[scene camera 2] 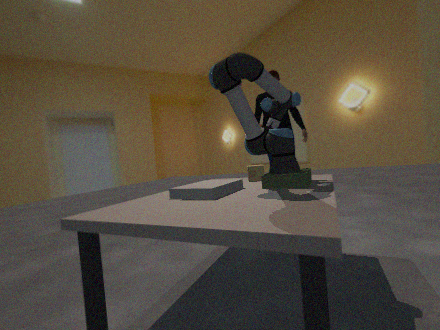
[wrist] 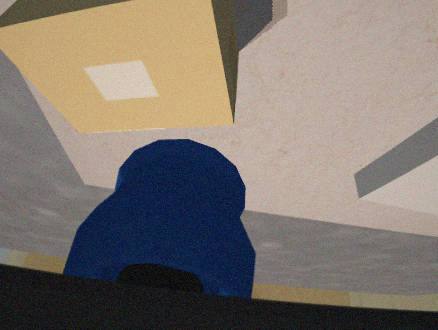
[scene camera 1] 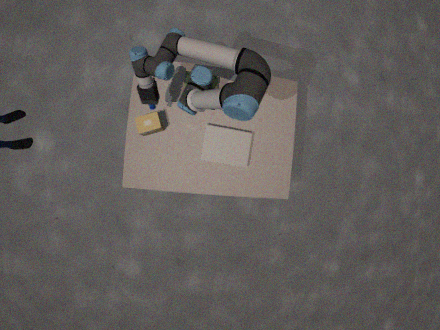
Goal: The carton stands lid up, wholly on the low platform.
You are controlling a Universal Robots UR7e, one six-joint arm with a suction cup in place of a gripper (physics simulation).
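Places are measured from the arm's base along level axes (x ahead, y left, z up), in metres.
Where they show: hand at its tool point: (wrist: 180, 200) (scene camera 1: 152, 107); arm's base at its link origin: (scene camera 2: 284, 172).
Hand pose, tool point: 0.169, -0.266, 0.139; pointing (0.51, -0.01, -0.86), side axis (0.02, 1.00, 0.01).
Things, the pixels of their top centre, and the offset from my tool point, as dx, dy, dz. Level surfaces: height alone.
- carton at its top centre: (wrist: 122, 82) (scene camera 1: 147, 122) (scene camera 2: 254, 165) +0.064, -0.060, -0.109
- low platform at its top centre: (scene camera 2: 208, 183) (scene camera 1: 226, 146) +0.193, +0.448, -0.161
- table at its surface level: dz -0.209
The carton (scene camera 1: 149, 123) (scene camera 2: 256, 173) (wrist: 185, 50) is a yellow-tan box resting on the table near its left edge in scene camera 1. Its upward face carries a white square patch. It stands apart from the low platform (scene camera 1: 227, 145) (scene camera 2: 190, 193) (wrist: 415, 187), a pale flat slab right of it in scene camera 1. My gripper (scene camera 1: 152, 106) (wrist: 182, 155), a blue suction cup, is open and holds nothing. It is beside the carton, towards the top of scene camera 1, with a visible gap in the wrist view. In scene camera 2 the cup cannot be made out.
The table (scene camera 1: 170, 170) (scene camera 2: 150, 215) (wrist: 310, 150) carries the carton and the platform. The green arm base (scene camera 2: 287, 179) stands behind the platform in scene camera 2. My arm arches over the table's upper part in scene camera 1. A person (scene camera 2: 260, 105) stands behind the arm.
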